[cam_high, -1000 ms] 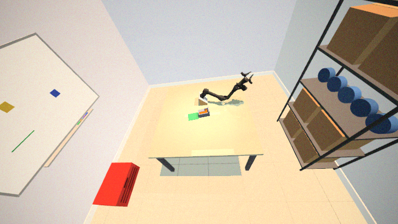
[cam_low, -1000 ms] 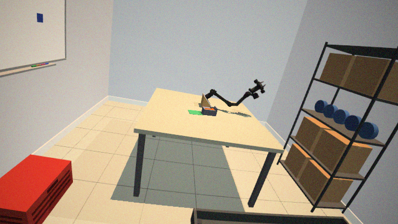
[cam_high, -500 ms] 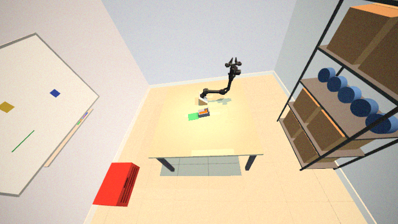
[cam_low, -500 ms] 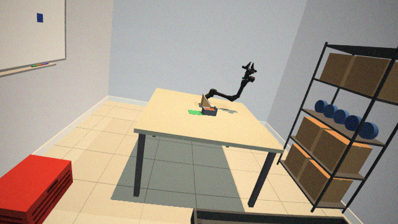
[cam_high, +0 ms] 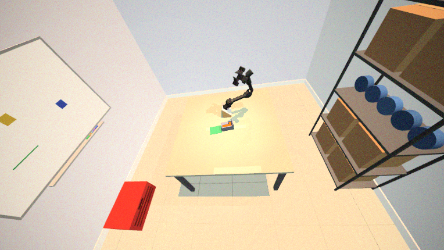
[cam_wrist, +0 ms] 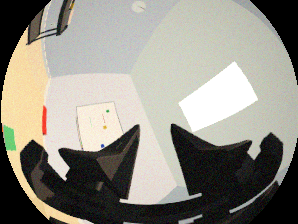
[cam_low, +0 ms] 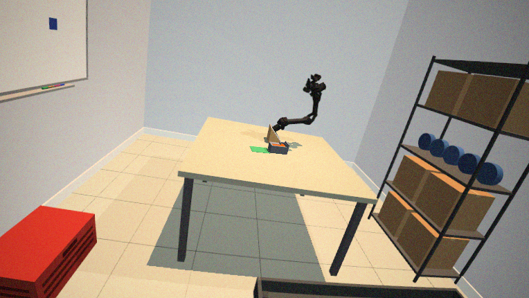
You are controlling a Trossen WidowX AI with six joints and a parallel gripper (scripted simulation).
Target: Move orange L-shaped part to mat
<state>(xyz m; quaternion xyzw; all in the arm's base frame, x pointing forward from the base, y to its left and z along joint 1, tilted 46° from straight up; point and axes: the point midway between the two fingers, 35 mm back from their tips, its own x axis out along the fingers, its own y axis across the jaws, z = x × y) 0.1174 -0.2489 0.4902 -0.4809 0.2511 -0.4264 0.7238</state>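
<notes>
My gripper tip is now 60 cm above the orange L-shaped part, 14 cm to the left of it and 10 cm short of it. The rest, counted from my gripper tip: green mat 66 cm below, 30 cm to the right, 11 cm ahead.
</notes>
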